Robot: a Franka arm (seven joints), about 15 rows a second.
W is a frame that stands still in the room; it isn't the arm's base.
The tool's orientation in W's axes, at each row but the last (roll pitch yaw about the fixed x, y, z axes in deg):
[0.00, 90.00, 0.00]
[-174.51, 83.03, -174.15]
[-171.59, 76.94, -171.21]
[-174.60, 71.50, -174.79]
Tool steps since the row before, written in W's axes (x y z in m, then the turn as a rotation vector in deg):
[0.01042, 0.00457, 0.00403, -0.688, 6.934, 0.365]
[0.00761, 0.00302, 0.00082, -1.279, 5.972, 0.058]
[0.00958, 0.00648, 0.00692, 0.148, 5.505, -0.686]
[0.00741, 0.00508, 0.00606, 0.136, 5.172, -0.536]
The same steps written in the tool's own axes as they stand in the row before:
[-0.00403, 0.00457, 0.01042, -0.365, 6.934, -0.688]
[-0.00177, 0.00296, 0.00747, 0.023, 5.980, -1.244]
[-0.00910, 0.00615, 0.00781, 0.445, 5.523, 0.313]
[-0.00823, 0.00489, 0.00508, 0.316, 5.185, 0.257]

